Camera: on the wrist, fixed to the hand. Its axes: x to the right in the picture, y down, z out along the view.
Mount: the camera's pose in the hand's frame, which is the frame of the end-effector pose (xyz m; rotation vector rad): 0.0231 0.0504 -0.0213 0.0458 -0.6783 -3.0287
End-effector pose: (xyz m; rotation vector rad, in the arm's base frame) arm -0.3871 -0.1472 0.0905 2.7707 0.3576 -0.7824
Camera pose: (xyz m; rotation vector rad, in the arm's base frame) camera -0.3429 -0.1845 0.1039 0.4319 -2.4473 0.9029
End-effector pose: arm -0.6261 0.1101 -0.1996 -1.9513 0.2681 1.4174
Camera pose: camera -0.6285 0.0647 -0.2378 0.0225 -1.8776 -0.3938
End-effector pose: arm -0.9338 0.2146 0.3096 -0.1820 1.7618 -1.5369
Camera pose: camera -0.9444 0.2312 0.2536 2.0042 0.3754 0.9589
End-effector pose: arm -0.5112 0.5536 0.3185 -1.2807 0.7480 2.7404
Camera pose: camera -0.5223 0.4958 0.3108 -0.1020 -0.7947 0.1857
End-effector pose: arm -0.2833 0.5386 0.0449 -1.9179 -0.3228 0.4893
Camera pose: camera -0.2530 0.5121 0.0013 0.4773 -2.5351 -0.9620
